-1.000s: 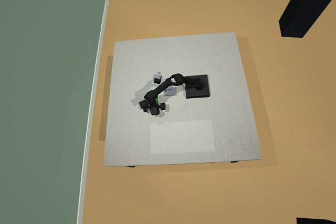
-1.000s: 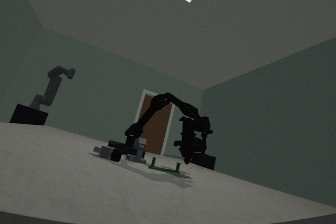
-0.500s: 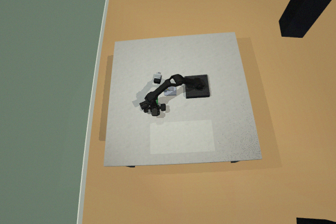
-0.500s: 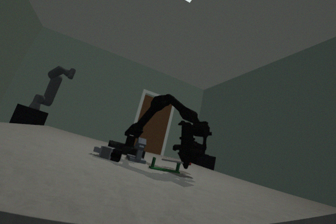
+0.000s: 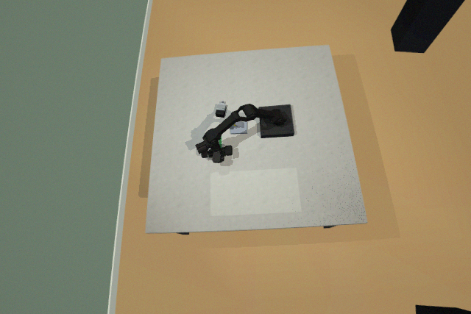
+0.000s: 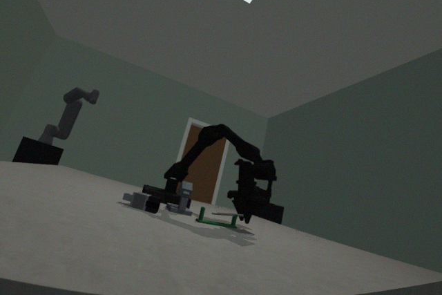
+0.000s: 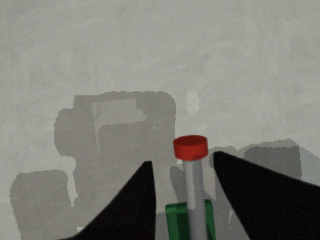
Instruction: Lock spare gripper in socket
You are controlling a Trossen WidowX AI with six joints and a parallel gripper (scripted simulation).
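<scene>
My gripper tip is 100 mm to the left of the green rack and 20 mm short of it. The rest, counted from my gripper tip: spare gripper (360 mm to the right, 30 mm ahead); then grey mount socket (220 mm to the right, 80 mm behind, 30 mm above).
</scene>
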